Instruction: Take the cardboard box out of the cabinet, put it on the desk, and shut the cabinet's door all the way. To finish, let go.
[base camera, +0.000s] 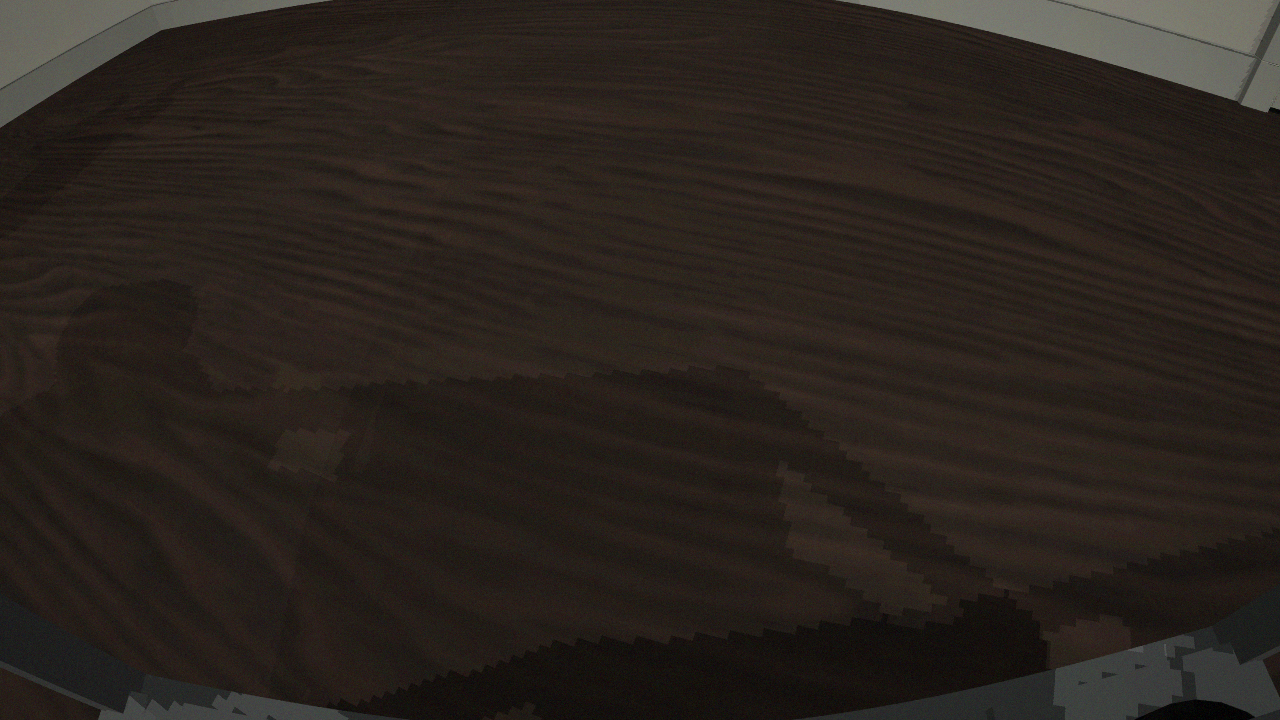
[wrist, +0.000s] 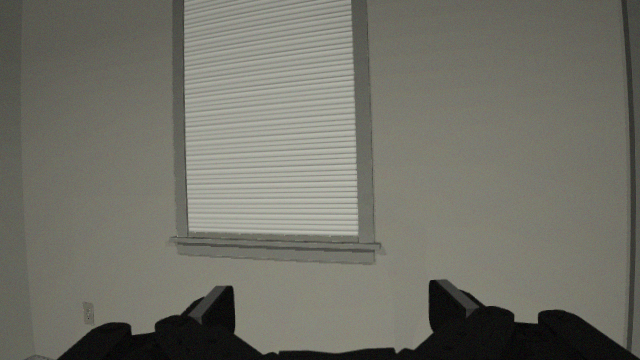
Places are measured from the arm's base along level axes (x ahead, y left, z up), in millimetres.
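Pixels of known places: gripper, fingertip midpoint: (wrist: 331, 305).
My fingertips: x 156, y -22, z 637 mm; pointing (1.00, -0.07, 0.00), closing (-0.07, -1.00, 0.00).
Note:
Behind a point stands the place of what it marks.
My gripper (wrist: 331, 305) {x 156, y -22, z 637 mm} is open in the wrist view, its two black fingers wide apart at the bottom with the plain wall behind them. It holds nothing. The cardboard box, the cabinet with its door and the desk do not show in the wrist view or in the base camera view.
A window with white blinds (wrist: 271, 125) {x 1448, y 83, z 898 mm} is in the grey wall (wrist: 490, 150) {x 1168, y -684, z 761 mm}, above a sill (wrist: 276, 252) {x 1434, y 78, z 386 mm}. An outlet (wrist: 88, 313) {x 1828, y 1102, z 4 mm} is low on the left. The dark wood floor (base camera: 626, 223) {x 577, y 25, z -397 mm} carries shadows and meets a pale baseboard (base camera: 1163, 67) {x 1058, y -941, z -375 mm} at the back right.

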